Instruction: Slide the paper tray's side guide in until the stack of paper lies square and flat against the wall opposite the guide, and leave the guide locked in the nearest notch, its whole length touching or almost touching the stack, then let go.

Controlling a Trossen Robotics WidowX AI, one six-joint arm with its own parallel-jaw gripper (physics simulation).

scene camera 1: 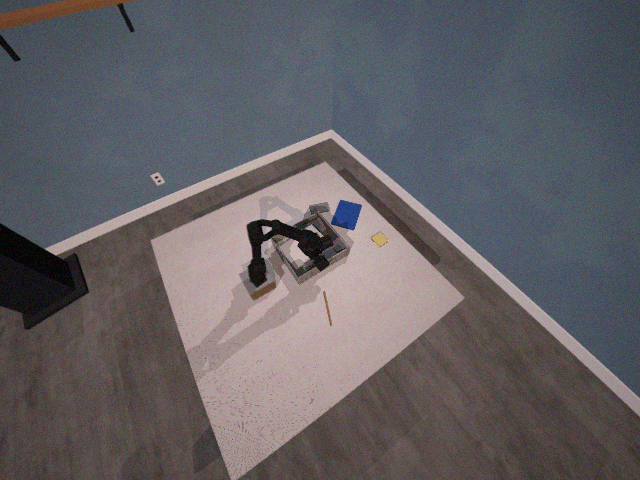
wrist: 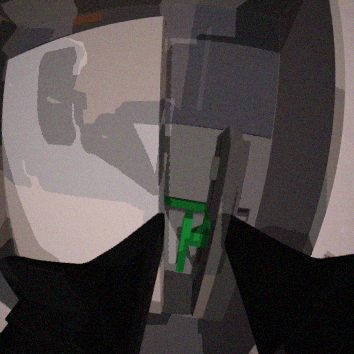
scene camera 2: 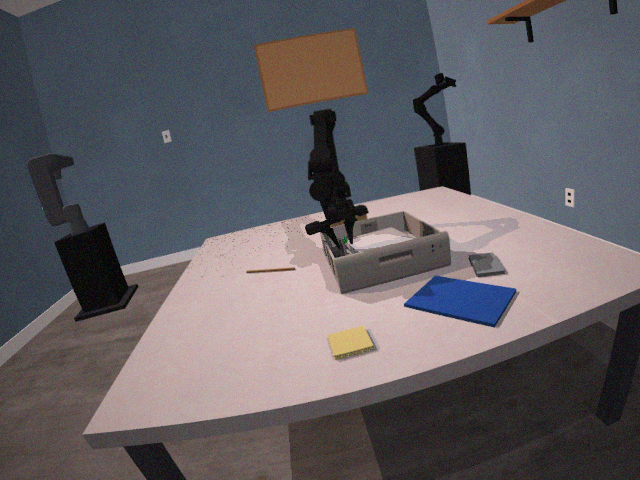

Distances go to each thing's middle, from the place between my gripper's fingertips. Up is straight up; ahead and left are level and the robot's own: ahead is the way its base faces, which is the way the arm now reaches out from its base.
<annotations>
The side guide point(wrist: 228, 165) is 1 cm below my hand. Also, from my hand: blue book point(scene camera 2: 480, 303): 39 cm ahead, 13 cm to the left, 5 cm below; white paper stack point(scene camera 2: 387, 236): 2 cm ahead, 11 cm to the left, 2 cm below; yellow notepad point(scene camera 2: 350, 342): 39 cm ahead, 14 cm to the right, 5 cm below.
</annotations>
